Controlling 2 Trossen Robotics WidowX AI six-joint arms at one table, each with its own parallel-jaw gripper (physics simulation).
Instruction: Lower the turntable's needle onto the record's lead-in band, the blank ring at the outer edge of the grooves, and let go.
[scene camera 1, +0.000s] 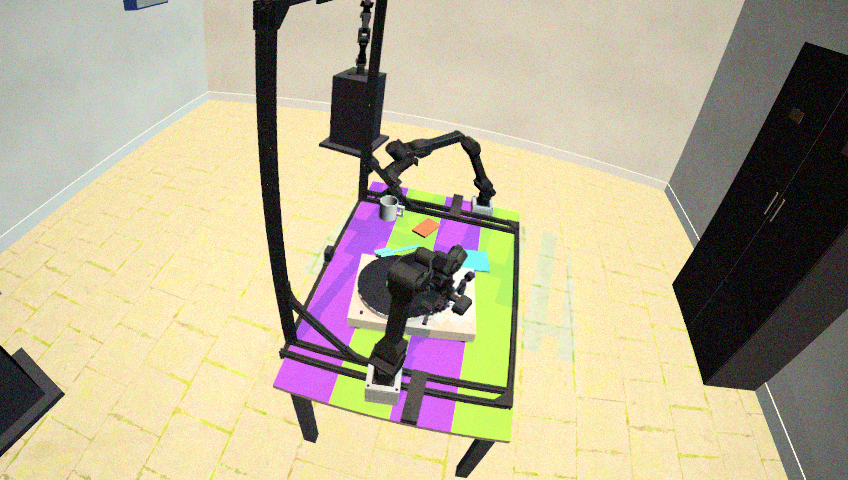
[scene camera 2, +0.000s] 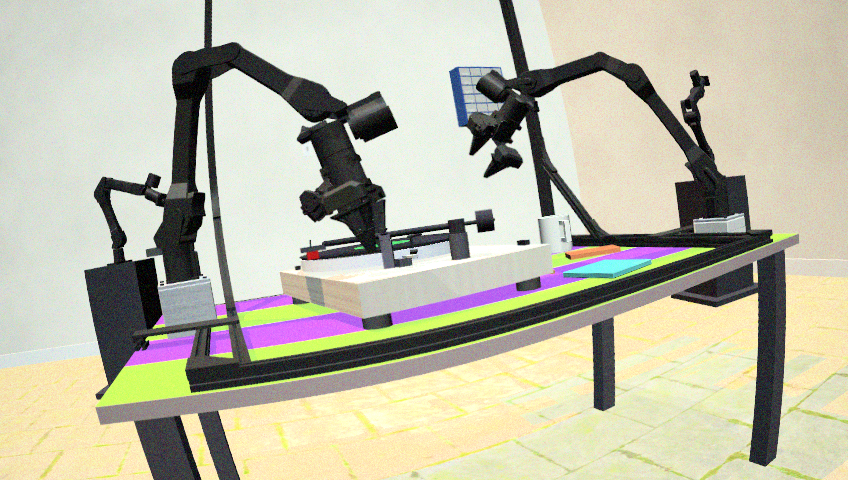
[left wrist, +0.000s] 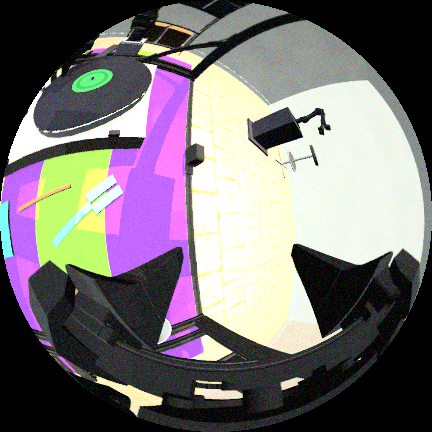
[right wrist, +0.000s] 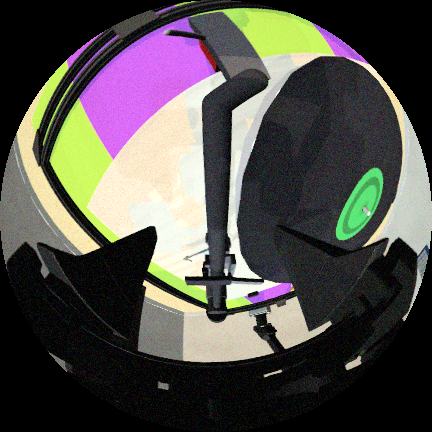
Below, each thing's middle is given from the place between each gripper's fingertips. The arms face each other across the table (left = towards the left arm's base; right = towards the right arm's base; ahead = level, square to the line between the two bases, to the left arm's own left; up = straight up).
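The black record (scene camera 1: 372, 281) is 160 mm behind my right hand and 20 mm to the left of it. Counting from that same right hand, the white mug (scene camera 2: 555, 230) is 400 mm behind, 460 mm to the left and 50 mm below, while the tonearm (scene camera 2: 312, 252) is 20 mm above, 10 mm ahead and 30 mm to the left.
From my left hand, the record is 28 cm ahead, 27 cm to the right and 13 cm below. The tonearm is 45 cm ahead of my left hand, also 27 cm to the right of it, and 12 cm below it. As for the mug, that's 4 cm ahead of my left hand, 17 cm to the left of it and 18 cm below it.
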